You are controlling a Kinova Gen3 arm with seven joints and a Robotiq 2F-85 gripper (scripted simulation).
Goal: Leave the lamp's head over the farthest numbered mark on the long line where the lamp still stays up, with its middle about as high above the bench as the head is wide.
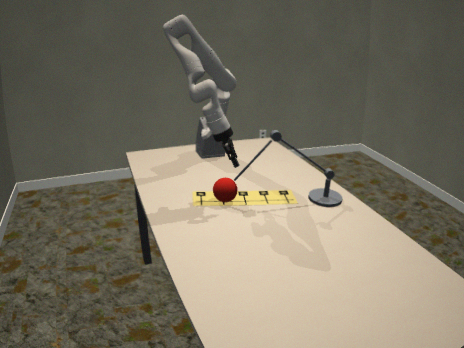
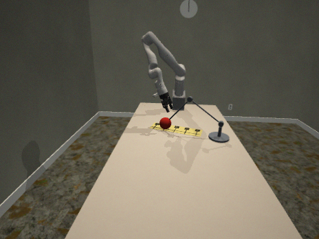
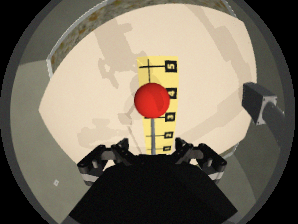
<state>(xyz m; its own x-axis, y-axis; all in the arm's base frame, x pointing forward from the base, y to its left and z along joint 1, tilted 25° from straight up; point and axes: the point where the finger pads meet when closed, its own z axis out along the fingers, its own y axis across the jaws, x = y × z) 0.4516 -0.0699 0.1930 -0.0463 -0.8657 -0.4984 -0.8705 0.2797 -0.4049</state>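
Now: hand 20 mm past the yellow strip, 50 mm to the right of it and 170 mm above it. From my hand the other things lie so: round grey base: 100 mm ahead, 390 mm to the left, 150 mm below.
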